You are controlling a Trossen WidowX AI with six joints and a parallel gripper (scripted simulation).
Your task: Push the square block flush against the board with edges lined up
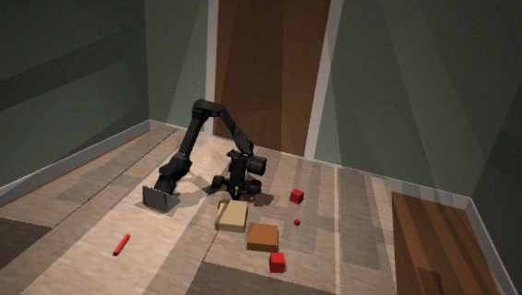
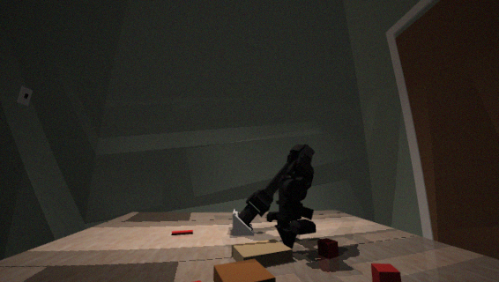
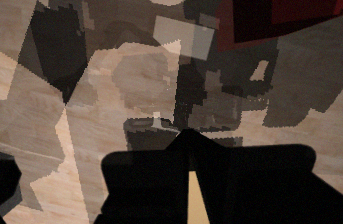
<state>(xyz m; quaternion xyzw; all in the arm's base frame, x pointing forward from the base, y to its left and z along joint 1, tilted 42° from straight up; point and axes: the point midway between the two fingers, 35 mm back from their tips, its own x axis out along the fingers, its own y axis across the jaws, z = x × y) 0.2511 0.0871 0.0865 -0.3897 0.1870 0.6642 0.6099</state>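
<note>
The pale tan board lies 90 mm to the right of my gripper tip, 30 mm ahead of it and 10 mm above it. From my gripper tip the other things lie so: orange square block: 170 mm ahead, 150 mm to the right, 10 mm above; then red stick: 360 mm to the right, 220 mm behind; then small red ball: 260 mm ahead, 10 mm to the right.
</note>
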